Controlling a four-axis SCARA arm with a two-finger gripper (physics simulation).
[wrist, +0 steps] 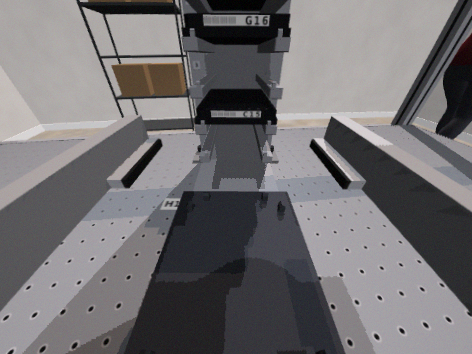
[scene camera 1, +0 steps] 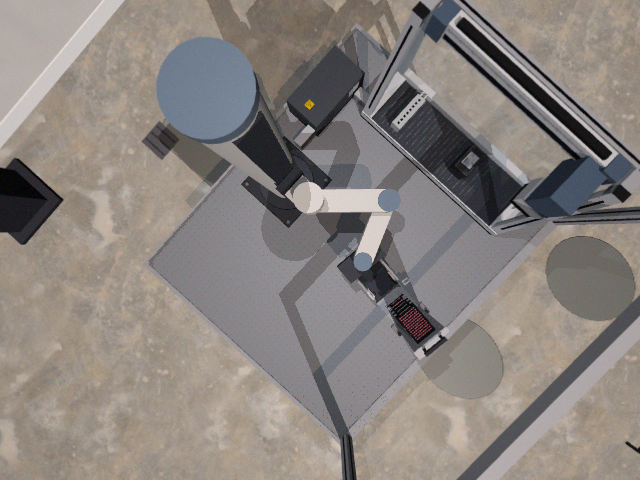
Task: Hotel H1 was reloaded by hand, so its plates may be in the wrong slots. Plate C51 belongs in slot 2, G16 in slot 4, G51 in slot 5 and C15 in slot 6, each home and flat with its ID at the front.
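Places are measured from the arm's base along level axes (x ahead, y left, z up), in centimetres.
Pixels of known places: gripper, fingertip midpoint: (wrist: 236, 130) (scene camera 1: 385, 289).
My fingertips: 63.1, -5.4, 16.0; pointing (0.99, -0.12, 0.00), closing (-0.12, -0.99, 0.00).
Observation:
Behind a point stands the place of what it marks, as x, y, z.
Hotel H1 (scene camera 1: 420, 353) @(83.4, -13.6, 32.3) (wrist: 237, 67) @(82.4, -8.0, 18.4) stands upright beyond the gripper. In the wrist view, plate G16 (wrist: 237, 31) @(69.6, -6.3, 21.5) sits high in it, ID facing front. Plate C15 (wrist: 236, 106) @(71.4, -6.4, 15.5) sits lower, ID also at the front, with a vacant slot level between them and open rails below C15. A dark underside shows above G16. The labels of C51 and G51 do not show. From above, a plate with red wells (scene camera 1: 413, 322) @(75.1, -7.2, 29.6) shows in the hotel, its ID unreadable. My gripper (scene camera 1: 387, 287) @(63.1, -5.4, 16.0) (wrist: 236, 130) @(63.1, -5.4, 16.0) is partly open and empty, in front of the hotel, fingers on either side of its line.
A flat dark platform (wrist: 235, 240) @(60.6, -5.0, 7.3) lies low between the gripper and the hotel, with an H1 tag (wrist: 171, 204) @(71.5, 3.6, 1.3) near its far left corner. A framed station with a black deck (scene camera 1: 439, 149) @(41.3, 55.5, 6.1) and a dark box (scene camera 1: 328, 87) @(-10.8, 40.5, 12.8) stand at the upper right of the perforated table (scene camera 1: 232, 268) @(8.3, -46.8, 1.3).

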